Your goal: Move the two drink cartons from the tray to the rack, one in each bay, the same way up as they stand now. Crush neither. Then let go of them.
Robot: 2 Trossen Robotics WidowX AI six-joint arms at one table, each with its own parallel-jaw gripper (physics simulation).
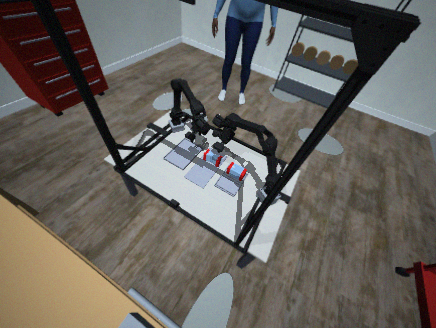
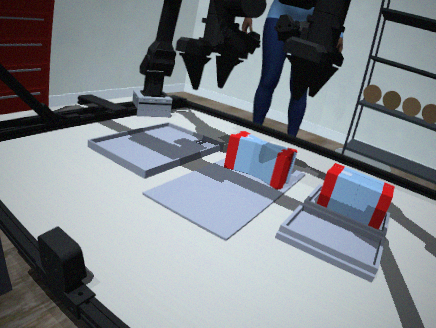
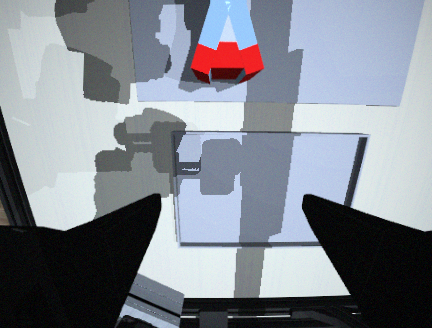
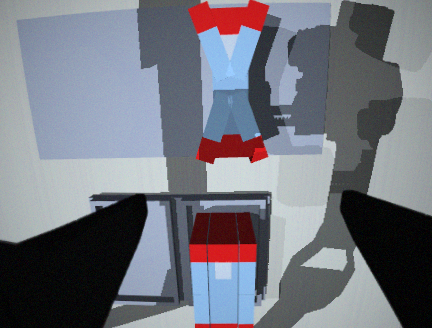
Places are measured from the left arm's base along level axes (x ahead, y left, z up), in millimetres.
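Pixels of known places: left gripper, fingertip midpoint: (image 1: 196, 139) (image 2: 208, 88) (image 3: 232, 200); right gripper, fingertip midpoint: (image 2: 303, 98) (image 4: 243, 202); left arm's base, origin of the base link: (image 1: 176, 122) (image 2: 152, 94).
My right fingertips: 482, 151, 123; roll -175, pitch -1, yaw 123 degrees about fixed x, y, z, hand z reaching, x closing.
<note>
Ahead of a thing's pixels: the offset from my right fingertips to its top centre, as dx, dy, dz. Level surfaces: height alone.
One blue drink carton with red ends {+130, +69, -101} (image 1: 236, 171) (image 2: 355, 195) (image 4: 223, 295) lies in the far bay of the two-bay rack {+157, +22, -159} (image 2: 325, 256) (image 4: 180, 250); the near bay is empty. The other carton {-45, -31, -107} (image 1: 212, 158) (image 2: 257, 157) (image 3: 227, 57) (image 4: 231, 85) lies on the flat grey mat {dz -175} (image 1: 200, 177) (image 2: 215, 210) (image 3: 350, 50) (image 4: 90, 85), its middle pinched in like an hourglass. The walled tray {-190, -197, -163} (image 2: 145, 172) (image 3: 250, 244) is empty. My left gripper (image 2: 207, 88) (image 3: 232, 200) is open above the tray side. My right gripper (image 2: 306, 93) (image 4: 243, 202) is open and high, beyond the cartons.
The two grippers hang fairly close together at the back of the table. Black frame rails run along the table edges, and a black block (image 2: 62, 257) stands on the front rail. A person (image 1: 243, 45) stands behind the table. Arm shadows cross the mat and tray.
</note>
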